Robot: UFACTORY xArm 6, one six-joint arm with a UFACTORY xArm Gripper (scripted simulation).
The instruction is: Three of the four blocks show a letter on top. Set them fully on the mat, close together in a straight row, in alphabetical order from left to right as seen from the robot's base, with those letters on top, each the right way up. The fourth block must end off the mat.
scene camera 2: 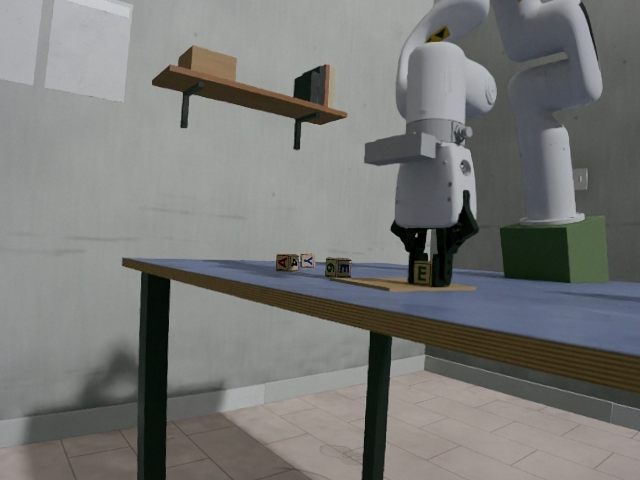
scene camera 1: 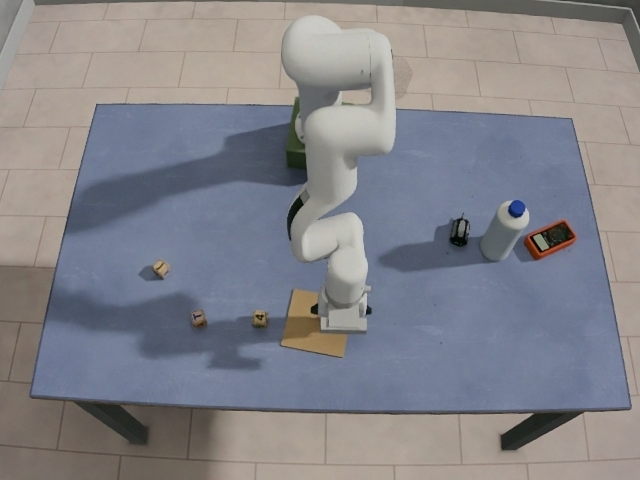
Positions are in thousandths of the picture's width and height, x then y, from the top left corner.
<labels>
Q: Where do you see a tan mat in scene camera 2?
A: At 607, 593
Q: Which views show the tan mat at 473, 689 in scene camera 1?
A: Scene camera 2 and scene camera 1: all of them.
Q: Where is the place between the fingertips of my gripper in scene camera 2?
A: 670, 593
</labels>
